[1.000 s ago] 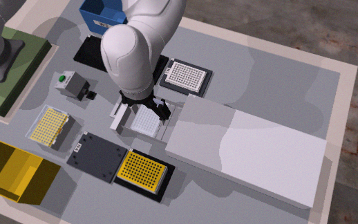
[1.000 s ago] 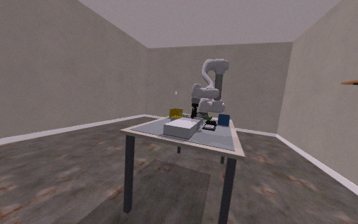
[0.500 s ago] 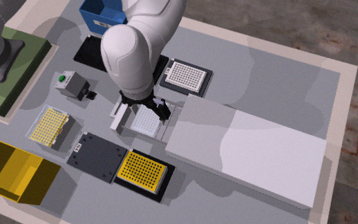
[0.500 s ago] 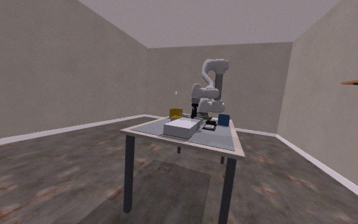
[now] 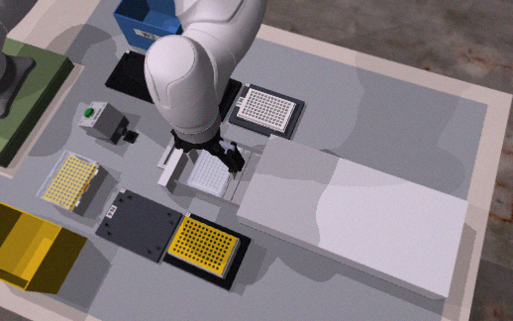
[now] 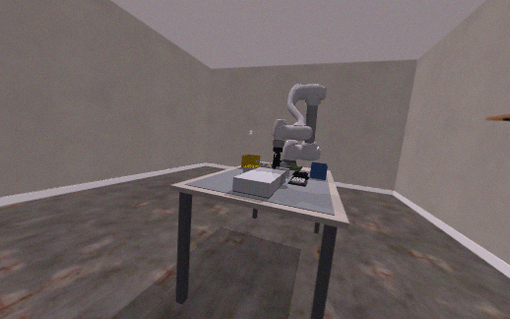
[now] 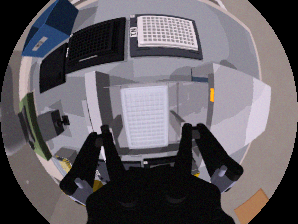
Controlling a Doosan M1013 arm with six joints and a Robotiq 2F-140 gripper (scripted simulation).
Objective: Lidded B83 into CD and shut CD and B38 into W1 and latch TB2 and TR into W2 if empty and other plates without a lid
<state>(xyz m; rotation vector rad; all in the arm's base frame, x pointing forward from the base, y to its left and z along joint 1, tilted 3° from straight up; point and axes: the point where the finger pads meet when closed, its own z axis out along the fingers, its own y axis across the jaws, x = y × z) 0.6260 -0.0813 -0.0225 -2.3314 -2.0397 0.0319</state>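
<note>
Right now my hand is 1 cm above the flat grey lid. Round my hand: cooler CD: 17 cm ahead, 2 cm to the right, 1 cm below; clear assay plate: 2 cm below; cooler drawer: 3 cm ahead, 2 cm below.
</note>
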